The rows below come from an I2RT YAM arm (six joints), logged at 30 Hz.
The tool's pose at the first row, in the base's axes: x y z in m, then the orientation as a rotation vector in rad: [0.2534, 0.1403, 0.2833, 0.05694, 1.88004, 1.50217]
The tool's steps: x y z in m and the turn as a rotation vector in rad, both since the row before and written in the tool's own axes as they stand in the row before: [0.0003, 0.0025, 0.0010, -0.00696, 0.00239, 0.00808]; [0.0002, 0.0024, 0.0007, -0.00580, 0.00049, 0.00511]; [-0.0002, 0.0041, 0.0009, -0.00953, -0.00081, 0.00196]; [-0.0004, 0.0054, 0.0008, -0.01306, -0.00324, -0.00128]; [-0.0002, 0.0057, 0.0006, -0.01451, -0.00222, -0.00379]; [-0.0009, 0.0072, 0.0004, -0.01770, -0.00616, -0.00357]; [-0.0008, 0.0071, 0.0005, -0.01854, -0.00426, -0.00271]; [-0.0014, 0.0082, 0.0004, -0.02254, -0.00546, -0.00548]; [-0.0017, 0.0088, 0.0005, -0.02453, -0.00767, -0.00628]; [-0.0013, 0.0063, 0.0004, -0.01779, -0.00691, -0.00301]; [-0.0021, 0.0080, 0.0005, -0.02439, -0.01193, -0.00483]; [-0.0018, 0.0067, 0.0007, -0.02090, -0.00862, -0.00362]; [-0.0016, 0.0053, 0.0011, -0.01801, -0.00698, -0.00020]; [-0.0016, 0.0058, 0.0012, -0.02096, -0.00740, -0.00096]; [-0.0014, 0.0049, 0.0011, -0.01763, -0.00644, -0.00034]
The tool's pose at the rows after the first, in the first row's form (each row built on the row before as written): [0.2528, 0.1421, 0.2852, 0.05961, 1.87849, 1.51478]; [0.2521, 0.1435, 0.2871, 0.06142, 1.87561, 1.52376]; [0.2512, 0.1454, 0.2907, 0.05952, 1.86805, 1.53368]; [0.2498, 0.1475, 0.2956, 0.05479, 1.85504, 1.54391]; [0.2480, 0.1495, 0.3007, 0.04627, 1.84104, 1.55398]; [0.2460, 0.1514, 0.3074, 0.03953, 1.82147, 1.56585]; [0.2439, 0.1533, 0.3140, 0.03173, 1.80283, 1.57947]; [0.2416, 0.1550, 0.3218, 0.02052, 1.77929, 1.59421]; [0.2392, 0.1567, 0.3303, 0.00945, 1.75214, 1.60928]; [0.2374, 0.1578, 0.3364, 0.00388, 1.73174, 1.62077]; [0.2354, 0.1588, 0.3444, -0.00234, 1.70163, 1.63510]; [0.2338, 0.1597, 0.3511, -0.00852, 1.67708, 1.64792]; [0.2328, 0.1607, 0.3566, -0.01175, 1.65694, 1.66107]; [0.2316, 0.1618, 0.3625, -0.01671, 1.63375, 1.67582]; [0.2306, 0.1627, 0.3675, -0.02031, 1.61412, 1.68837]
